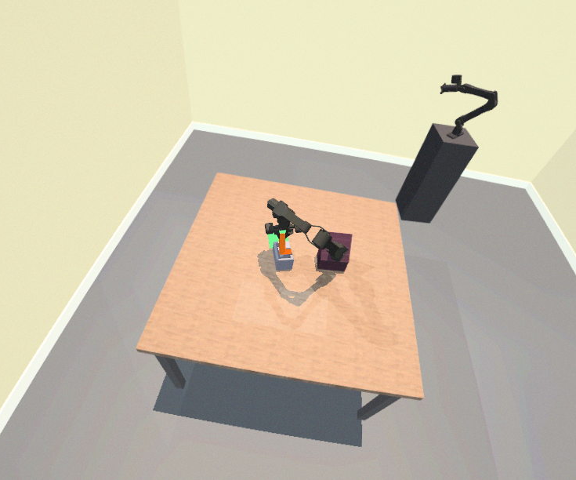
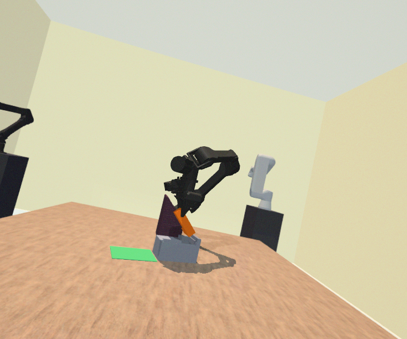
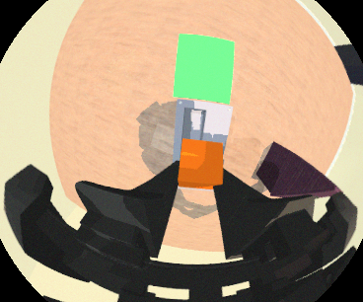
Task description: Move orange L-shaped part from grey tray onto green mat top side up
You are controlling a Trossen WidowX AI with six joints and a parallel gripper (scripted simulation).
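The green mat lies 10 mm ahead of my gripper tip, 140 mm to the right of it and 170 mm below it. The rest, counted from my gripper tip: orange L-shaped part: 20 mm behind, 30 mm to the left, 30 mm below.
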